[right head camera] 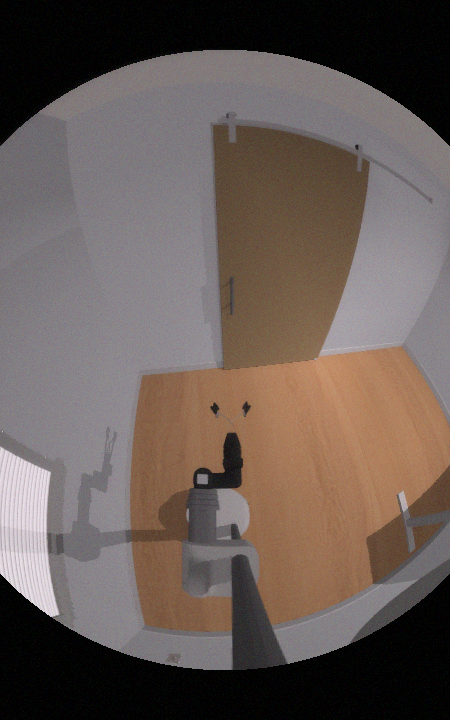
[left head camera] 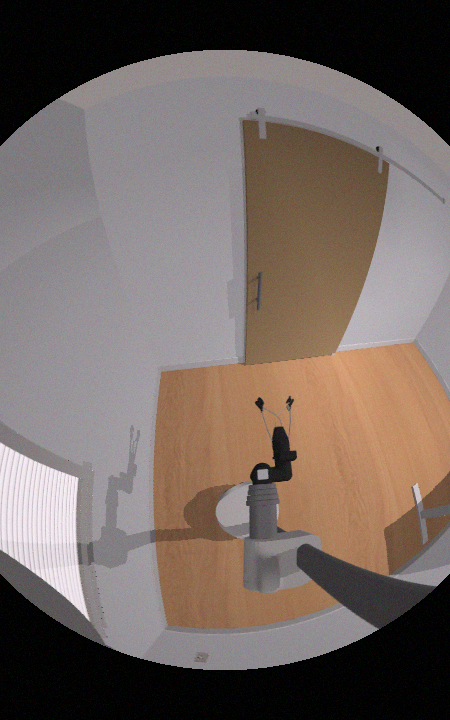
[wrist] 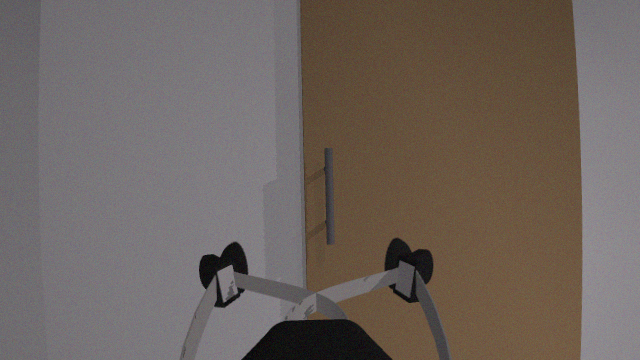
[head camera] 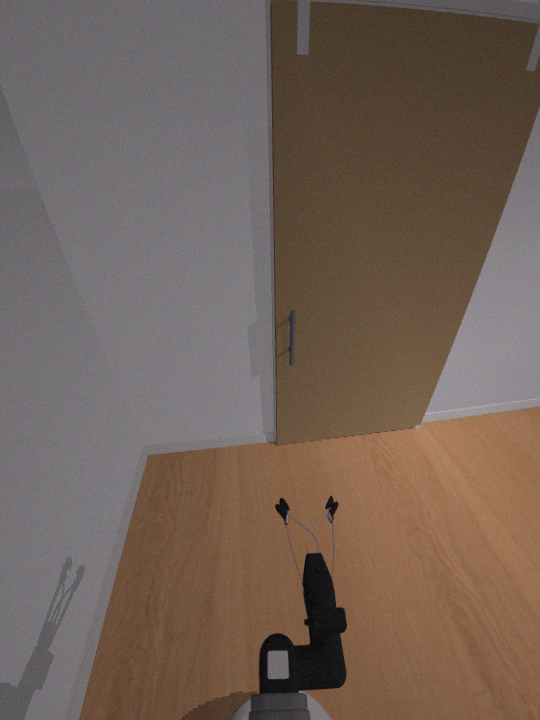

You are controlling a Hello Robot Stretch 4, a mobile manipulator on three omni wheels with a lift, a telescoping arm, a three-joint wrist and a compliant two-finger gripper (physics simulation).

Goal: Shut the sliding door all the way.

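Seen in the pictures: gripper, fingertip midpoint: (right head camera: 230, 402) (left head camera: 273, 396) (wrist: 316, 260) (head camera: 305, 497); robot's base at its link origin: (right head camera: 219, 513) (left head camera: 246, 509).
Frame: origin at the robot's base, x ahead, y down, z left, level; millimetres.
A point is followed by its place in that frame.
The brown sliding door (head camera: 395, 203) @(y -1438, x 1404, z -548 mm) (left head camera: 313, 228) @(y -1311, x 1396, z -480 mm) (right head camera: 286, 228) @(y -1327, x 1395, z -475 mm) (wrist: 450, 150) @(y -994, x 1404, z -547 mm) hangs from its rail, with its left edge along the pale door frame strip; no gap shows between them. The grey vertical bar handle (head camera: 292, 337) @(y -864, x 1284, z -112 mm) (left head camera: 259, 290) @(y -862, x 1284, z -113 mm) (right head camera: 231, 295) @(y -859, x 1285, z -111 mm) (wrist: 329, 196) @(y -848, x 1284, z -111 mm) is near the door's left edge. My gripper (head camera: 306, 510) (left head camera: 274, 403) @(y -837, x 482, z -83 mm) (right head camera: 230, 408) @(y -837, x 482, z -83 mm) (wrist: 316, 260) @(y -837, x 482, z -83 mm) is open, with nothing between its fingertips. It is well back from the door and apart from the handle, which shows above and between the fingertips in the wrist view.
The overhead rail (left head camera: 413, 177) @(y -2036, x 1521, z -1441 mm) (right head camera: 400, 176) @(y -2053, x 1525, z -1484 mm) runs on to the right past the door. A side wall (head camera: 52, 348) @(y -1017, x 978, z 834 mm) stands to the left, with a bright slatted panel (left head camera: 39, 515) @(y -1024, x -126, z 702 mm) (right head camera: 26, 520) @(y -944, x -190, z 695 mm) on it. A white bar-shaped piece (left head camera: 419, 512) (right head camera: 405, 520) is at the lower right.
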